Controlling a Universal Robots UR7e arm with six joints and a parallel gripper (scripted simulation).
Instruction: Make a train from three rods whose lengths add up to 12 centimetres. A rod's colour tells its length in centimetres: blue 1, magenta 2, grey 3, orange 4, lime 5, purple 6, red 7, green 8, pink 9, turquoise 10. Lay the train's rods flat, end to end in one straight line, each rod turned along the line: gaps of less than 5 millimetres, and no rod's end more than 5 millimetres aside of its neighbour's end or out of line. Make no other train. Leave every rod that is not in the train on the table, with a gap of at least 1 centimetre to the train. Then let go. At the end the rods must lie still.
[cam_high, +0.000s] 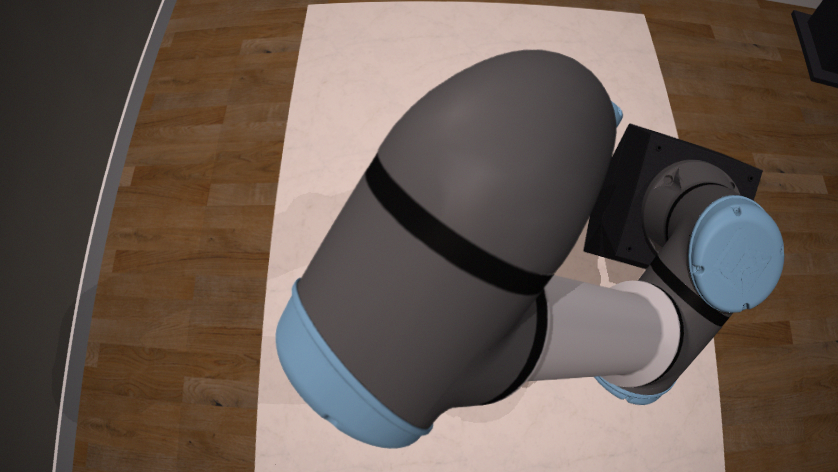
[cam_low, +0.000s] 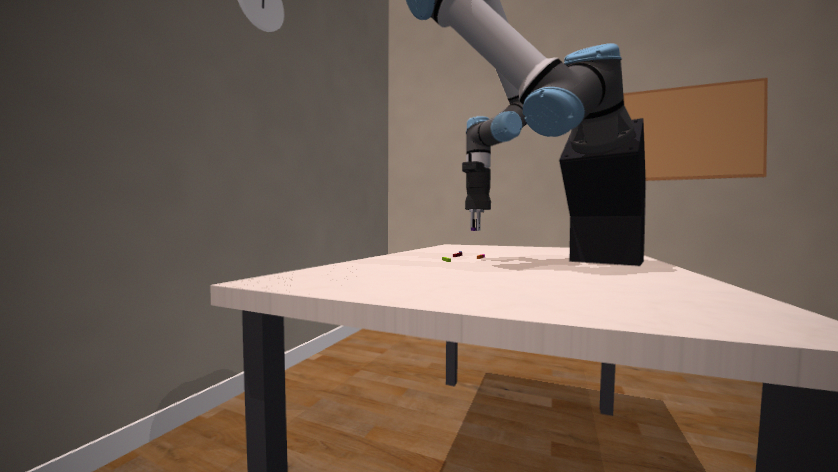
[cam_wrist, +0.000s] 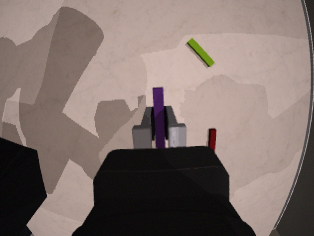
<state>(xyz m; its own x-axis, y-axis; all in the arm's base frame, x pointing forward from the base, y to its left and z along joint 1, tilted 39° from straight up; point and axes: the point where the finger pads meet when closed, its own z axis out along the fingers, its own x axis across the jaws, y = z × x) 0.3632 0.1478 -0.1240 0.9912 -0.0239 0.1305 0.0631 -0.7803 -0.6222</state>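
My gripper is now 5 cm to the left of the orange rod and 10 cm above it. The rest, counted from my hand: magenta rod 1 cm ahead, 8 cm to the right, 10 cm below; then purple rod 1 cm below; then lime rod 6 cm ahead, 8 cm to the left, 10 cm below.
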